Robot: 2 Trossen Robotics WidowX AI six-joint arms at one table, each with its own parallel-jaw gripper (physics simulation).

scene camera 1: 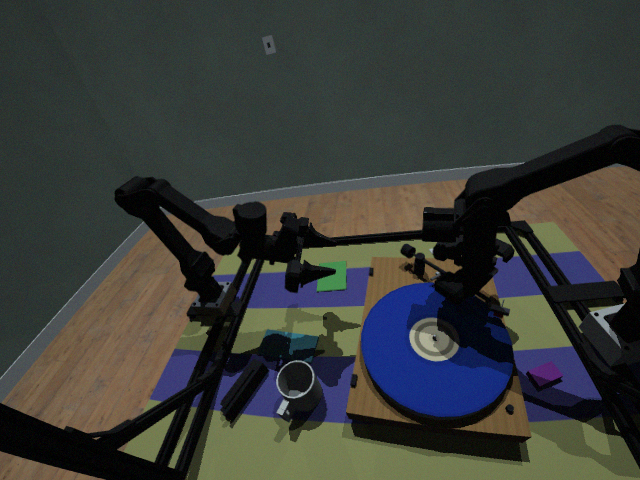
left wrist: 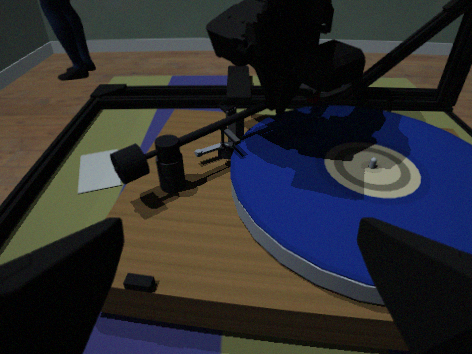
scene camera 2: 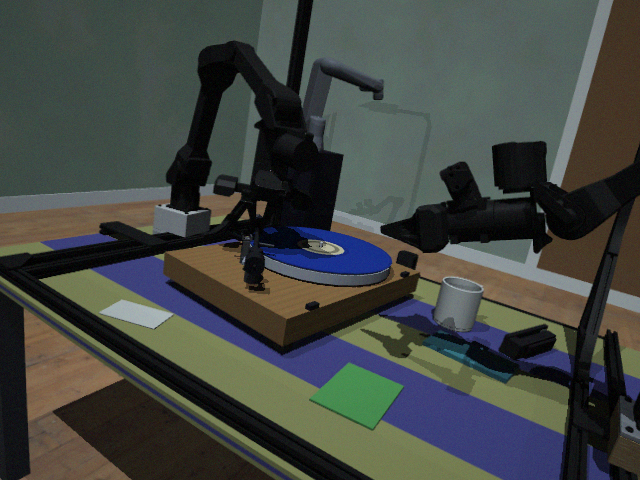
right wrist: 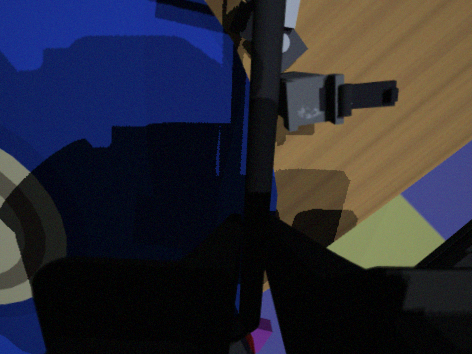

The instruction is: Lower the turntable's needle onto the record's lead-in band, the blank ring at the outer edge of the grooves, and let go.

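Places are measured from the left arm's base along level axes (x right, y up, z back), in metres.
Pixels of known places: left gripper, fingertip midpoint: (scene camera 1: pixel 336 257) (left wrist: pixel 243 230) (scene camera 2: pixel 391 226); right gripper, fingertip midpoint: (scene camera 1: pixel 472 294) (left wrist: pixel 276 111) (right wrist: pixel 250 224); left arm's base at its link origin: (scene camera 1: pixel 211 293); right arm's base at its link origin: (scene camera 1: pixel 627 326) (scene camera 2: pixel 183 207).
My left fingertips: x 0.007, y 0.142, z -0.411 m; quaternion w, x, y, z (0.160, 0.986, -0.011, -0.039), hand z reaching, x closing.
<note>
Ahead of a thing's pixels: the offset from my left fingertips to its middle. "spot": to the spot under its first point.
The blue record {dx +0.134, dy -0.115, dz -0.200 m} (scene camera 1: pixel 403 382) (scene camera 2: pixel 356 258) (left wrist: pixel 295 215) lies on the wooden turntable {spot: dx -0.055, dy -0.142, dz -0.097 m} (scene camera 1: pixel 382 279) (left wrist: pixel 200 250). The black tonearm {dx -0.010, dy -0.090, dz -0.254 m} (scene camera 1: pixel 433 266) (left wrist: pixel 210 127) (right wrist: pixel 262 125) reaches over the record's edge. My right gripper (scene camera 1: pixel 467 293) (right wrist: pixel 250 224) is shut on its tube, one finger on each side. The headshell {dx +0.090, dy -0.085, dz -0.335 m} (scene camera 1: pixel 504 310) (right wrist: pixel 240 346), with a bit of red, is beyond the fingers near the record's outer edge. The needle tip, its height and the lead-in band cannot be made out. My left gripper (scene camera 1: pixel 334 256) (left wrist: pixel 243 230) is open and empty, in the air beside the turntable.
A grey mug {dx +0.241, dy -0.159, dz +0.083 m} (scene camera 1: pixel 307 395) (scene camera 2: pixel 460 304), teal block {dx +0.113, dy -0.203, dz +0.147 m} (scene camera 1: pixel 305 341), black object {dx +0.238, dy -0.190, dz +0.228 m} (scene camera 1: pixel 244 390) and green square {spot: dx -0.116, dy -0.204, dz +0.061 m} (scene camera 1: pixel 331 279) (scene camera 2: pixel 356 395) lie on the left gripper's side. A magenta block {dx +0.180, dy -0.199, dz -0.434 m} (scene camera 1: pixel 544 373) lies beyond the turntable; a white card {dx -0.224, dy -0.206, dz -0.305 m} (scene camera 2: pixel 136 313) (left wrist: pixel 97 170) is behind it.
</note>
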